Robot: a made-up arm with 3 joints. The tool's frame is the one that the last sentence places.
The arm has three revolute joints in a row. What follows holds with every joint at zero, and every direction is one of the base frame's. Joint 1 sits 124.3 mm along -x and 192.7 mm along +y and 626.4 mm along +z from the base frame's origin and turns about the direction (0.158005, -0.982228, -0.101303), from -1.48 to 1.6 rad. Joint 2 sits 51.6 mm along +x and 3.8 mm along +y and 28.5 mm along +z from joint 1 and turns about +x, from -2.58 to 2.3 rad. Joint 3 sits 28.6 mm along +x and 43.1 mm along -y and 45.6 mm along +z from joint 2 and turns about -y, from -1.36 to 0.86 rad. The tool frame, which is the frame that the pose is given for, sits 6.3 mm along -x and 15.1 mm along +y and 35.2 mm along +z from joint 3; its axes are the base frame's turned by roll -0.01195, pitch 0.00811 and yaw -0.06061 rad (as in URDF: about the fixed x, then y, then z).
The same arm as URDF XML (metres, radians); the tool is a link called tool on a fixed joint. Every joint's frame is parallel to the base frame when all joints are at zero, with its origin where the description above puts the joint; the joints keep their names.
<robot name="arm">
<link name="base"/>
<link name="link1"/>
<link name="link2"/>
<link name="link3"/>
<link name="tool"/>
<joint name="joint 1" type="revolute"><parent link="base"/><child link="link1"/><origin xyz="-0.1243 0.1927 0.6264" rpy="0.0000 0.0000 0.0000"/><axis xyz="0.158005 -0.982228 -0.101303"/><limit lower="-1.4800" upper="1.6000"/></joint>
<joint name="joint 2" type="revolute"><parent link="link1"/><child link="link2"/><origin xyz="0.0516 0.0038 0.0285" rpy="0.0000 0.0000 0.0000"/><axis xyz="1 0 0"/><limit lower="-2.5800" upper="2.3000"/></joint>
<joint name="joint 3" type="revolute"><parent link="link2"/><child link="link3"/><origin xyz="0.0286 -0.0431 0.0456" rpy="0.0000 0.0000 0.0000"/><axis xyz="0 -1 0"/><limit lower="-1.3600" upper="0.8600"/></joint>
<joint name="tool_fixed" type="fixed"><parent link="link3"/><child link="tool"/><origin xyz="-0.0063 0.0151 0.0352" rpy="-0.0120 0.0081 -0.0606"/></joint>
</robot>

